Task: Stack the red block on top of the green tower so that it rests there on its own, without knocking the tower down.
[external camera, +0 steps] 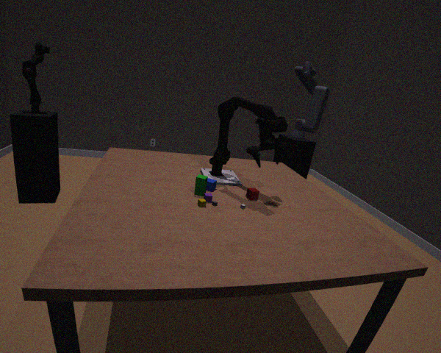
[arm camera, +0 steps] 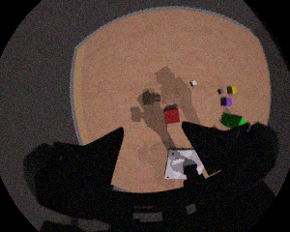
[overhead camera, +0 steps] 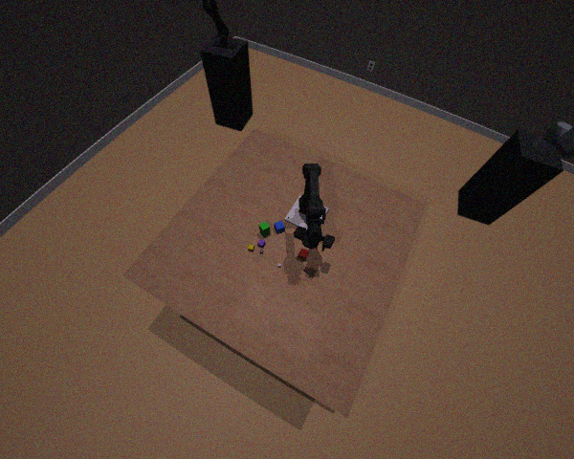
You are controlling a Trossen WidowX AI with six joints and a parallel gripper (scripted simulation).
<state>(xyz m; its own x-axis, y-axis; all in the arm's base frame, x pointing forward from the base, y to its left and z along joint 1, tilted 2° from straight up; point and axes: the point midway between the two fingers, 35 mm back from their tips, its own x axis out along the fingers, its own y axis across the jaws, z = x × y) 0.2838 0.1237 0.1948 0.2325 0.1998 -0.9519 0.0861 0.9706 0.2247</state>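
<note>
My gripper tip is now 2 cm past the red block, 5 cm to the left of it and 15 cm above it. Also, from my gripper tip: small white cube (9 cm ahead, 15 cm to the right, 16 cm below); small dark cube (5 cm ahead, 27 cm to the right, 16 cm below); blue block (13 cm behind, 23 cm to the right, 15 cm below).
</note>
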